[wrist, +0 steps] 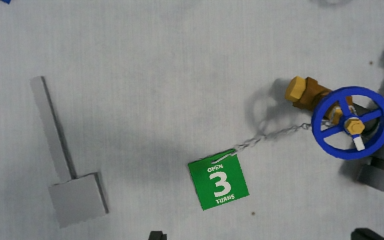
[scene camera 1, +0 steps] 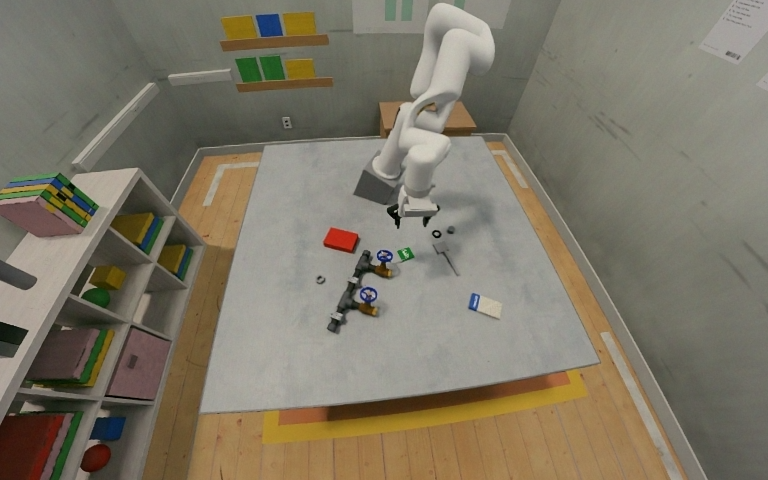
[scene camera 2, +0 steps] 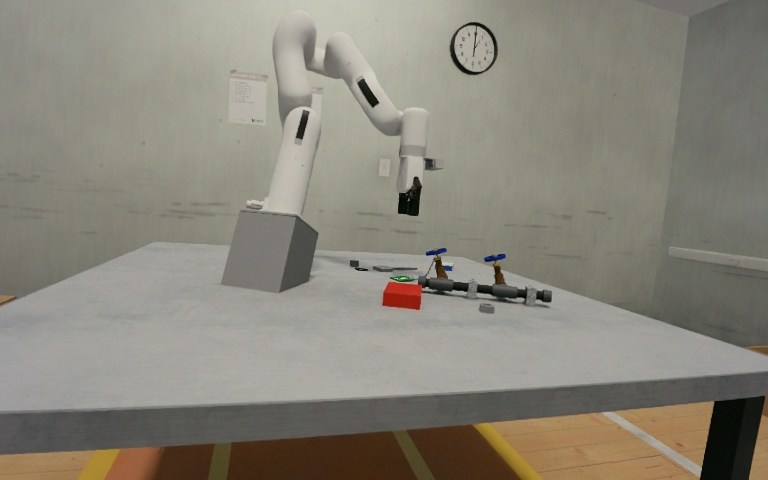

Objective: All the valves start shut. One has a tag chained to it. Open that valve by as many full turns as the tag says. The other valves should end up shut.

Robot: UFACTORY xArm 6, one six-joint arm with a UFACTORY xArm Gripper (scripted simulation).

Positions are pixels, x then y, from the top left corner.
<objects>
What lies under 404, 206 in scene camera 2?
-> The gripper.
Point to a red block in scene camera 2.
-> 401, 295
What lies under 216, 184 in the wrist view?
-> A green tag.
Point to a grey flat tool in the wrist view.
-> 77, 200
</objects>
